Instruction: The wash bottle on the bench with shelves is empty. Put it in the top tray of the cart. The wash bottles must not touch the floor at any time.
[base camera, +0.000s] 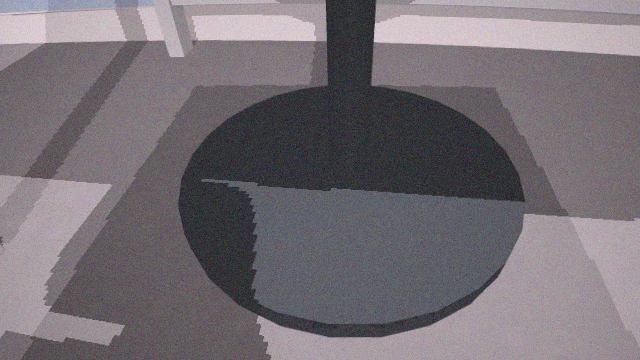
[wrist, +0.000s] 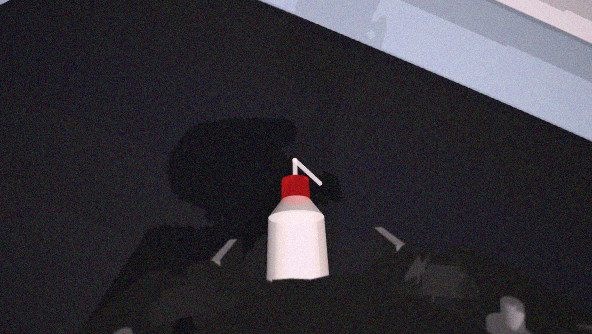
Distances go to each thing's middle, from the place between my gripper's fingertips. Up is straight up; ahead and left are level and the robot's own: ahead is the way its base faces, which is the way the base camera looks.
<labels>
Now: the white wash bottle (wrist: 296, 248) 80 mm below my hand, 20 mm ahead of it and 10 mm to the right of it. From my hand the other things lie so: dark round pedestal base (base camera: 352, 211) (630 mm below, 40 mm to the left, 40 mm behind).
</labels>
